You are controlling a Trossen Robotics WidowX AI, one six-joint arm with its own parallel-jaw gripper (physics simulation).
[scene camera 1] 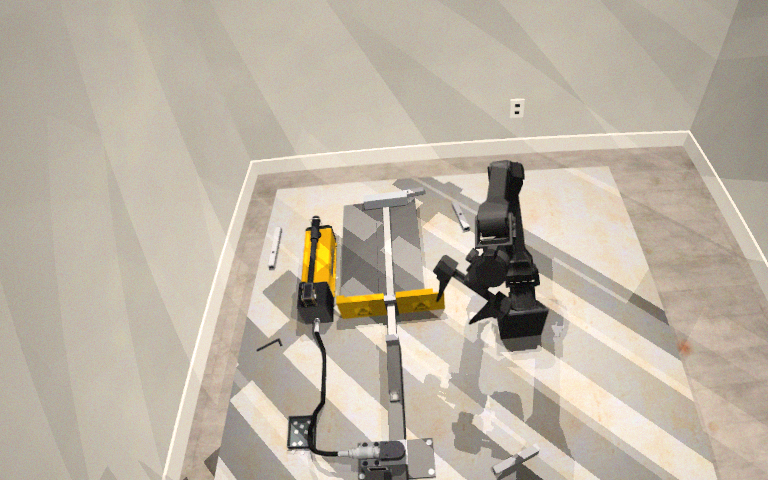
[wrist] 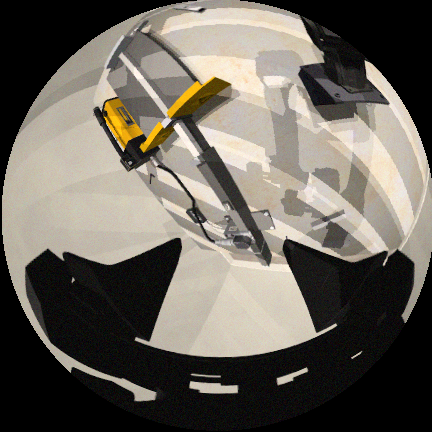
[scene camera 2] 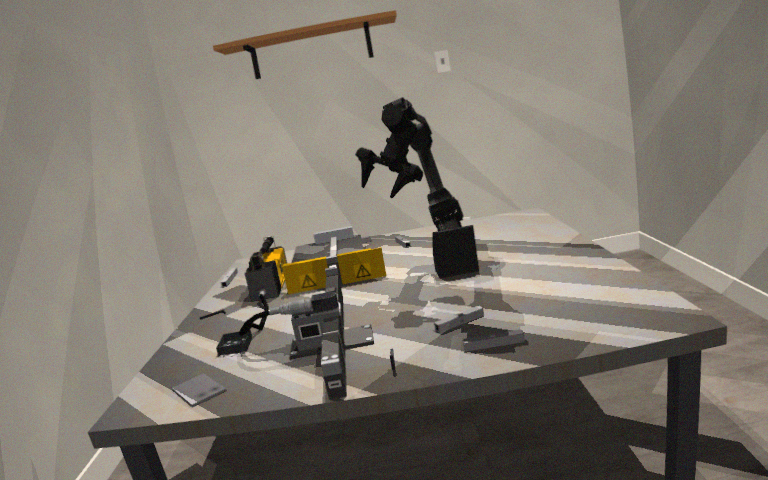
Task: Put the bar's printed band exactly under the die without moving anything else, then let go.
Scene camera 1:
my gripper: 453, 312
long pale bar: 386, 212
yellow and black power unit: 316, 295
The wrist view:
my gripper: 233, 244
long pale bar: 150, 87
yellow and black power unit: 113, 112
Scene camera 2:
my gripper: 376, 192
yellow and black power unit: 265, 271
